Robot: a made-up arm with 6 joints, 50 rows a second.
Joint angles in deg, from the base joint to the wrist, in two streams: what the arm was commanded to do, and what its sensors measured. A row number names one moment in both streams.
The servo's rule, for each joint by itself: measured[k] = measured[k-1] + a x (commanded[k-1-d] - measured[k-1]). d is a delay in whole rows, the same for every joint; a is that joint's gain. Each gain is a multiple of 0.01, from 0.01 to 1. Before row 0 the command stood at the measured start. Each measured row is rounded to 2 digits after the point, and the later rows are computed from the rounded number. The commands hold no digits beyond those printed.
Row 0, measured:
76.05 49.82 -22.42 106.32 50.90 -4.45
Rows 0 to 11, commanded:
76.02 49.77 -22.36 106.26 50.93 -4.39
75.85 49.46 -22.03 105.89 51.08 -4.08
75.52 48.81 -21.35 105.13 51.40 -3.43
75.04 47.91 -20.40 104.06 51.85 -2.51
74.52 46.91 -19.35 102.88 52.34 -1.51
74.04 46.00 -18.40 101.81 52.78 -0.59
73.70 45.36 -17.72 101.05 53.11 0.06
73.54 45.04 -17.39 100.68 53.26 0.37
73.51 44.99 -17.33 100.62 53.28 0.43
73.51 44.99 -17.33 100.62 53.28 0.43
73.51 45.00 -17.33 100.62 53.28 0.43
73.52 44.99 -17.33 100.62 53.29 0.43
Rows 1 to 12, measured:
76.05 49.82 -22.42 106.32 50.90 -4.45
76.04 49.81 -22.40 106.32 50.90 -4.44
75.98 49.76 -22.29 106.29 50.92 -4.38
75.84 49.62 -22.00 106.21 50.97 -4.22
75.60 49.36 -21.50 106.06 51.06 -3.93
75.28 48.99 -20.83 105.84 51.19 -3.52
74.91 48.54 -20.08 105.56 51.35 -3.02
74.55 48.06 -19.35 105.24 51.53 -2.50
74.25 47.61 -18.74 104.92 51.70 -2.01
74.03 47.22 -18.30 104.62 51.86 -1.60
73.87 46.89 -18.00 104.34 52.00 -1.25
73.76 46.61 -17.79 104.08 52.13 -0.96
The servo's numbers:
d 1
a 0.30 0.15 0.31 0.07 0.10 0.17

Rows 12 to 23, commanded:
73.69 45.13 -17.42 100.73 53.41 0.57
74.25 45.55 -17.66 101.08 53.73 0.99
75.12 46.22 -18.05 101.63 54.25 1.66
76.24 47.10 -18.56 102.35 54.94 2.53
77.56 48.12 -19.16 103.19 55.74 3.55
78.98 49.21 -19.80 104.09 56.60 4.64
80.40 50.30 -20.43 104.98 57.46 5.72
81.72 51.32 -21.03 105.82 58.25 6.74
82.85 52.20 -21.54 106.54 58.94 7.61
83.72 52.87 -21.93 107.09 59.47 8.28
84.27 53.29 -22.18 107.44 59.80 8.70
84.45 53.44 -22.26 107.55 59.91 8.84
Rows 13 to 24, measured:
73.69 46.37 -17.65 103.84 52.25 -0.72
73.69 46.18 -17.58 103.62 52.37 -0.50
73.86 46.09 -17.60 103.44 52.51 -0.25
74.24 46.11 -17.74 103.31 52.68 0.07
74.84 46.26 -17.99 103.24 52.91 0.49
75.66 46.54 -18.35 103.24 53.19 1.01
76.66 46.94 -18.80 103.30 53.53 1.63
77.78 47.44 -19.31 103.42 53.92 2.33
78.96 48.02 -19.84 103.59 54.35 3.08
80.13 48.65 -20.37 103.80 54.81 3.85
81.21 49.28 -20.85 104.03 55.28 4.60
82.13 49.88 -21.26 104.27 55.73 5.30

